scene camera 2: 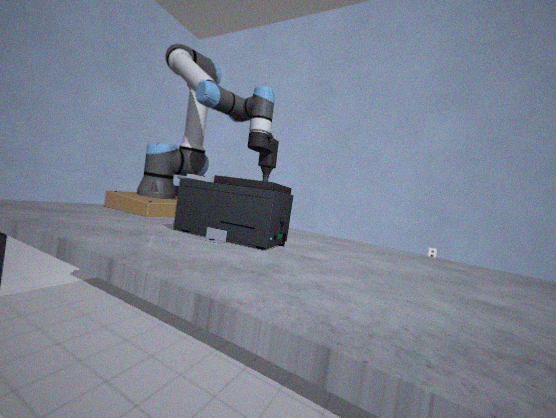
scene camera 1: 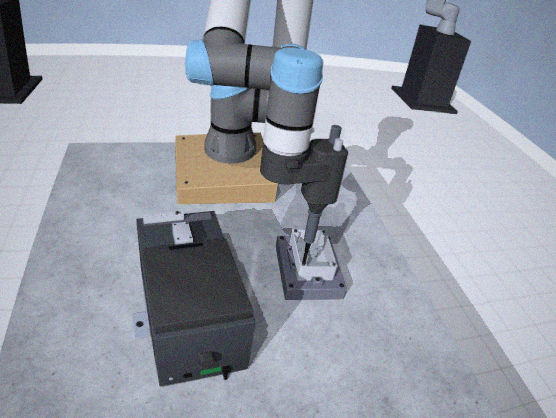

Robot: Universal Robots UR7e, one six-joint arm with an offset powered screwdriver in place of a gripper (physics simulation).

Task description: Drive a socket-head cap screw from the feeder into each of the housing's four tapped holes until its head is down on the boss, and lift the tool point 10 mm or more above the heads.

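Observation:
The white open-topped housing (scene camera 1: 318, 272) sits in a dark grey fixture (scene camera 1: 315, 293) right of the feeder. The screwdriver (scene camera 1: 304, 263) (scene camera 2: 265, 174) points down, its thin bit reaching the housing's front left corner boss in scene camera 1. Whether a screw is at the tip is too small to tell. Dark spots show at the other three corners; I cannot tell holes from screw heads. The dark feeder (scene camera 1: 195, 285) (scene camera 2: 225, 207) has a small light block (scene camera 1: 182, 233) at its back end. In scene camera 2 the feeder hides the bit's tip and the housing.
The arm's base stands on a wooden block (scene camera 1: 225, 194) (scene camera 2: 145, 206) behind the feeder and fixture. A light tab (scene camera 1: 141, 325) (scene camera 2: 216, 234) sticks out at the feeder's left side. Black pedestals (scene camera 1: 434, 67) (scene camera 1: 11, 55) stand on the floor farther back.

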